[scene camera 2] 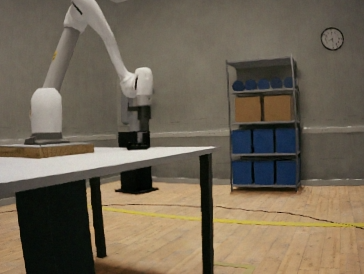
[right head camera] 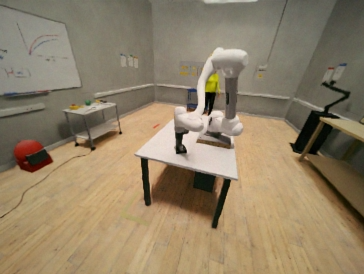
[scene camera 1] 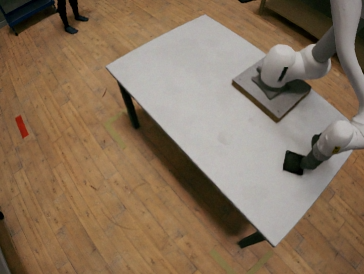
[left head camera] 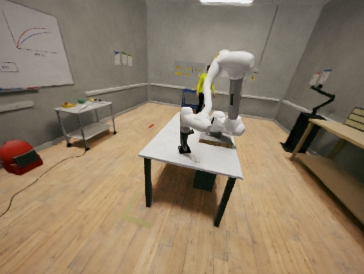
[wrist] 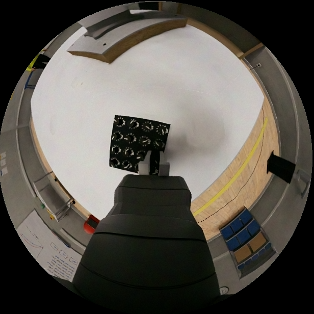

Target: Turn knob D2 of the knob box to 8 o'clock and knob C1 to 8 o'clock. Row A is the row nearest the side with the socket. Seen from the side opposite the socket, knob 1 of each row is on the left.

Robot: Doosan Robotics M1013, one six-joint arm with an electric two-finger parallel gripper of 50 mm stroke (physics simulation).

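Where they show: gripper, fingertip midpoint: (right head camera: 180, 150) (scene camera 1: 302, 165) (left head camera: 184, 150); arm's base, link origin: (scene camera 2: 46, 144) (right head camera: 212, 133) (scene camera 1: 271, 84) (left head camera: 213, 133).
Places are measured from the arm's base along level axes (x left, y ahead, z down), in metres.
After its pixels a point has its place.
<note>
The black knob box (wrist: 123, 143) (scene camera 1: 293, 163) @(x 0.449, y 0.216, z 0.017 m) (left head camera: 184, 149) (right head camera: 180, 149) lies flat on the white table (wrist: 210, 75) (scene camera 1: 170, 85) @(x -0.314, y 0.503, z 0.054 m). White marks ring its knobs in the wrist view. My gripper (wrist: 155, 156) points down at the box and is shut on a knob in the right-hand column, second from the bottom in the wrist view. Its place in the grid fits D2, but I cannot see the socket. The fingers and gripper body hide the held knob's pointer and most of the box's lower right corner. The place that fits C1, left of the left finger, is partly covered.
The robot base stands on a wood-edged block (scene camera 1: 278, 113) @(x 0.183, y 0.102, z 0.002 m) (wrist: 110, 55) (scene camera 2: 60, 149) @(x -0.021, y 0.164, z 0.023 m) on the same table, apart from the box. A table edge runs to the right of the box in the wrist view. A shelf unit (scene camera 2: 230, 150) stands beyond the table.
</note>
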